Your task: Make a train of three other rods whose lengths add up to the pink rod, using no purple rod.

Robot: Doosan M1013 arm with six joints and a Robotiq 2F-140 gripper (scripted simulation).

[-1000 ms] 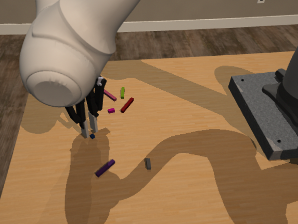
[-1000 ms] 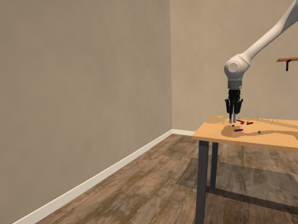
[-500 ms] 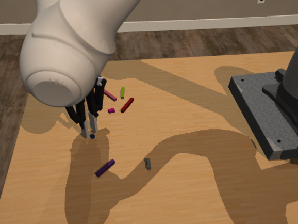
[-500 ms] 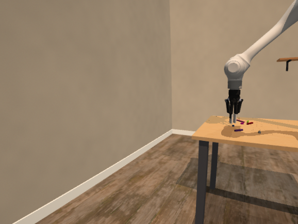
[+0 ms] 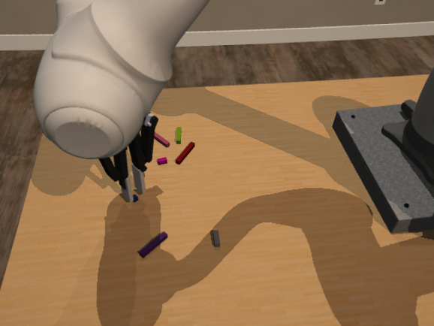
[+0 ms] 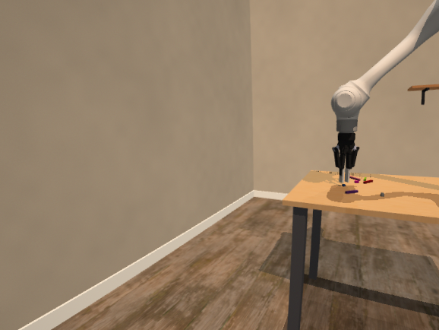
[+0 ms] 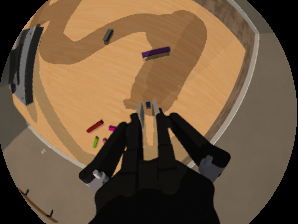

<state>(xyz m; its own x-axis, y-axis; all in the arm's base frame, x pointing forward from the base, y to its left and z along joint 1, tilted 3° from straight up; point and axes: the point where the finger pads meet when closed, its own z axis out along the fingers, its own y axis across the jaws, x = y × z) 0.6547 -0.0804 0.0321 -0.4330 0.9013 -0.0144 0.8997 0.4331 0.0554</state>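
The blue rod is 5 cm below my hand. Round my hand: magenta rod: 9 cm to the right, 8 cm behind, 5 cm below; purple rod: 12 cm to the left, 5 cm below, 1 cm behind; red rod: 13 cm behind, 10 cm to the right, 5 cm below.
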